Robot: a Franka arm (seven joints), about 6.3 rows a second.
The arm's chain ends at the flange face. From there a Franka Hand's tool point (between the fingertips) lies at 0.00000 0.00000 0.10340 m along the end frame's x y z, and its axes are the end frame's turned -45 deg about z.
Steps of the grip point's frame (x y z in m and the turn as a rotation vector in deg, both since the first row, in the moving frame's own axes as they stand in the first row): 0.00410 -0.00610 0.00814 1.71 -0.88 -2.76; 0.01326 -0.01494 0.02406 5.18 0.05 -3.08; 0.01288 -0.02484 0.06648 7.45 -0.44 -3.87; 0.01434 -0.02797 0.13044 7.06 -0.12 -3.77; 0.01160 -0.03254 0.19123 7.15 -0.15 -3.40
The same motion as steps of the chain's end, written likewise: 0.00191 -0.00623 0.00820 0.59 -1.83 -2.76; 0.00553 -0.01345 0.02448 3.70 -3.63 -3.08; 0.00188 -0.01810 0.06736 4.96 -5.58 -3.87; -0.00021 -0.02139 0.13122 4.91 -5.08 -3.77; -0.00526 -0.02258 0.19203 4.95 -5.16 -3.40
